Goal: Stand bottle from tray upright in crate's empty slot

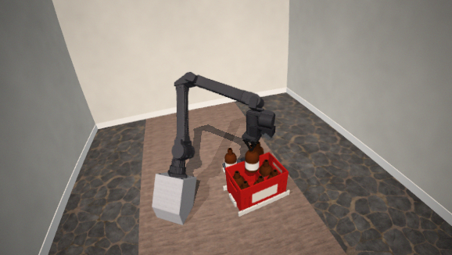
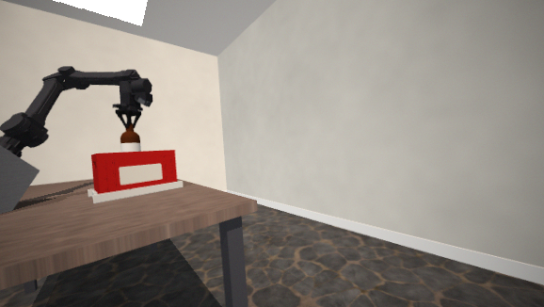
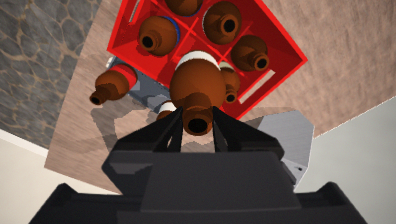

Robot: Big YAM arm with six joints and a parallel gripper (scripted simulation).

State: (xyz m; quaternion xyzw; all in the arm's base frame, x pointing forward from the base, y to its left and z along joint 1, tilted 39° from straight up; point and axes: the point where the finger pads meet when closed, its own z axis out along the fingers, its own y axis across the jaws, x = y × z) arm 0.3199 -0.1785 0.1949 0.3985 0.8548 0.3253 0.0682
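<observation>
The red crate is 10 mm ahead of my hand, 40 mm to the right of it and 210 mm below it. The rest, counted from my hand: grey tray: 20 mm ahead, 200 mm to the left, 280 mm below.
</observation>
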